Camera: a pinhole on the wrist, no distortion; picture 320 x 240 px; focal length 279.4 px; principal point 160.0 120.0 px. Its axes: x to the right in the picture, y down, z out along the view. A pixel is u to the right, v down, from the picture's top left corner.
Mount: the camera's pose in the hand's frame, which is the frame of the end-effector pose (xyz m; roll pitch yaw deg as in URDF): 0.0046 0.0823 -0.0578 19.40 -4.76 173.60
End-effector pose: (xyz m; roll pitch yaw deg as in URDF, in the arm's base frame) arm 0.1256 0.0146 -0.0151 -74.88 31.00 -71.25
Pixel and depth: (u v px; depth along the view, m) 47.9 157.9 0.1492
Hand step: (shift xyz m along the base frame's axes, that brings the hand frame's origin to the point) 0.1116 0.0089 -0.1086
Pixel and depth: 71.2 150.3 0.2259
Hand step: 0.1883 0.0165 -0.1188
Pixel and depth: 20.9 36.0 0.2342
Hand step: 0.1842 0.0169 -0.2240
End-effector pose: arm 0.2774 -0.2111 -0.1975 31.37 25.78 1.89
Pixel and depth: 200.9 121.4 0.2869
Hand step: 0.1153 0.0433 0.2511
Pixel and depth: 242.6 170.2 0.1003
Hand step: 0.0242 0.0636 0.0882
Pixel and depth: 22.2 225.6 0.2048
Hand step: 0.1816 -0.0184 0.0938
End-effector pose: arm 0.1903 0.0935 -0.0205 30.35 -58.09 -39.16
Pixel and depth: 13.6 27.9 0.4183
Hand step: -0.0576 0.2284 0.4479
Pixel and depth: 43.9 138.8 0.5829
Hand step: -0.2584 0.1248 0.5370
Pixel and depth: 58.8 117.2 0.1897
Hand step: -0.0333 0.1057 0.1691
